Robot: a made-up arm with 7 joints. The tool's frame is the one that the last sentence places.
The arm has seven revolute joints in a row. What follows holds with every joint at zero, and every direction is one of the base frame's. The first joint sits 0.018 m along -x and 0.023 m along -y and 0.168 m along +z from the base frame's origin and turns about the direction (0.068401, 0.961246, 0.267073), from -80.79 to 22.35 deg. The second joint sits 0.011 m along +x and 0.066 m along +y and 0.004 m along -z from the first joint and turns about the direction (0.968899, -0.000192, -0.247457), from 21.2 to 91.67 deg. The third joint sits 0.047 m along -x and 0.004 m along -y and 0.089 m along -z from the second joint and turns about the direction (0.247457, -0.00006, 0.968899), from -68.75 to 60.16 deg. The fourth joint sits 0.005 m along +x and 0.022 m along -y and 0.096 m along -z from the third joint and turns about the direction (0.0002, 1, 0.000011), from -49.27 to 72.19 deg. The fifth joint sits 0.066 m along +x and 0.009 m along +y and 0.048 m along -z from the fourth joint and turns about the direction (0.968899, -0.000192, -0.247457), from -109.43 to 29.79 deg. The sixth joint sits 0.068 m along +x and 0.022 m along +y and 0.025 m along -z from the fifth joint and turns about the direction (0.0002, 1, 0.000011), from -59.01 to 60.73 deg. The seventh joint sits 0.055 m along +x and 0.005 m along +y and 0.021 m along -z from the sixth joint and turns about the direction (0.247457, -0.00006, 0.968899), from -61.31 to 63.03 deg. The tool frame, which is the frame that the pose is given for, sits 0.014 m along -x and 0.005 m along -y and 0.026 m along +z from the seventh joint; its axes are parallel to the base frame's.
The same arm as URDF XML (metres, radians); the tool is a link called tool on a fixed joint. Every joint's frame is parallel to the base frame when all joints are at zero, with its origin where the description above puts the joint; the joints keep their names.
<robot name="arm">
  <joint name="tool_joint" type="fixed">
    <parent link="link7"/>
    <child link="tool"/>
    <origin xyz="-0.0140 -0.0050 0.0260"/>
  </joint>
  <joint name="joint 7" type="revolute">
    <parent link="link6"/>
    <child link="link7"/>
    <origin xyz="0.0550 0.0050 -0.0210"/>
    <axis xyz="0.247497 -0.0001 0.968889"/>
    <limit lower="-1.0701" upper="1.1001"/>
  </joint>
  <joint name="joint 6" type="revolute">
    <parent link="link5"/>
    <child link="link6"/>
    <origin xyz="0.0680 0.0220 -0.0250"/>
    <axis xyz="0.0002 1 0"/>
    <limit lower="-1.0299" upper="1.0599"/>
  </joint>
  <joint name="joint 5" type="revolute">
    <parent link="link4"/>
    <child link="link5"/>
    <origin xyz="0.0660 0.0090 -0.0480"/>
    <axis xyz="0.968889 -0.0002 -0.247497"/>
    <limit lower="-1.9099" upper="0.5199"/>
  </joint>
  <joint name="joint 4" type="revolute">
    <parent link="link3"/>
    <child link="link4"/>
    <origin xyz="0.0050 -0.0220 -0.0960"/>
    <axis xyz="0.0002 1 0"/>
    <limit lower="-0.8599" upper="1.2600"/>
  </joint>
  <joint name="joint 3" type="revolute">
    <parent link="link2"/>
    <child link="link3"/>
    <origin xyz="-0.0470 -0.0040 -0.0890"/>
    <axis xyz="0.247497 -0.0001 0.968889"/>
    <limit lower="-1.1999" upper="1.0500"/>
  </joint>
  <joint name="joint 2" type="revolute">
    <parent link="link1"/>
    <child link="link2"/>
    <origin xyz="0.0110 0.0660 -0.0040"/>
    <axis xyz="0.968889 -0.0002 -0.247497"/>
    <limit lower="0.3700" upper="1.5999"/>
  </joint>
  <joint name="joint 1" type="revolute">
    <parent link="base_link"/>
    <child link="link1"/>
    <origin xyz="-0.0180 -0.0230 0.1680"/>
    <axis xyz="0.068403 0.961235 0.26711"/>
    <limit lower="-1.4101" upper="0.3901"/>
  </joint>
  <link name="base_link"/>
  <link name="link1"/>
  <link name="link2"/>
  <link name="link3"/>
  <link name="link4"/>
  <link name="link5"/>
  <link name="link6"/>
  <link name="link7"/>
  <link name="tool"/>
</robot>

